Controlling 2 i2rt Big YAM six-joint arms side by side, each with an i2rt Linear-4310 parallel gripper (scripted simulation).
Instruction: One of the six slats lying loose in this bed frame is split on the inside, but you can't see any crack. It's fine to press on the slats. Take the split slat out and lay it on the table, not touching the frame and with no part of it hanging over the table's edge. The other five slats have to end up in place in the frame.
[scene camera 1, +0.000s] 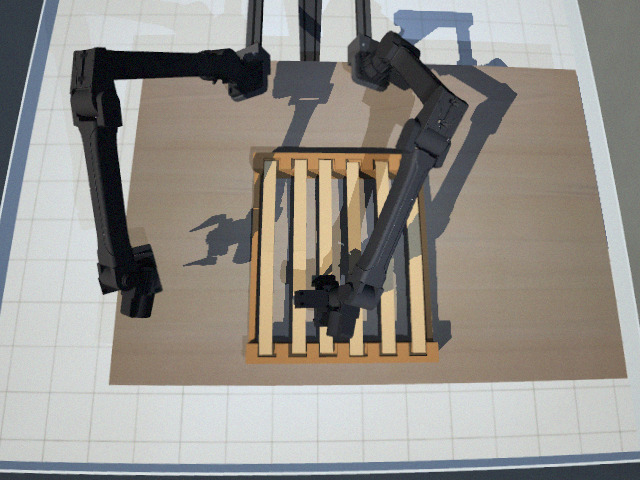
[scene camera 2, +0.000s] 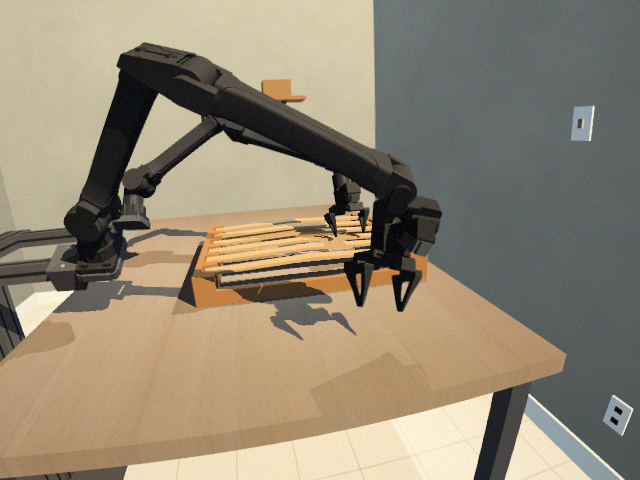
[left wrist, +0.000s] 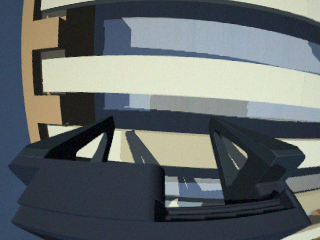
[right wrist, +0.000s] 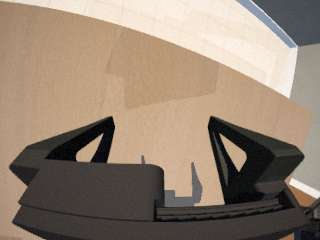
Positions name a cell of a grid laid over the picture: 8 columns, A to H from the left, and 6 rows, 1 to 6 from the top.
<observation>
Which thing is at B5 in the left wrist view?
My left gripper.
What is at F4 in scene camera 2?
My right gripper.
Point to my right gripper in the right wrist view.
At E4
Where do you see an orange bed frame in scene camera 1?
E5
</observation>
